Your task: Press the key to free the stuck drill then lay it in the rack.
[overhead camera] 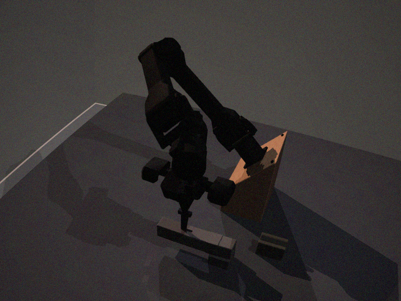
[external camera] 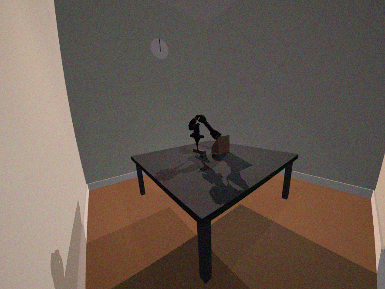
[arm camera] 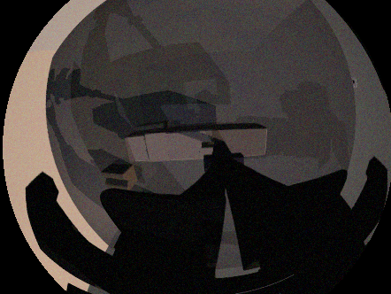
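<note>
The small dark key is 30 mm below my gripper tip. Round my gripper tip: grey block: 80 mm below, 40 mm to the left; then drill: 80 mm below, 50 mm to the left.
</note>
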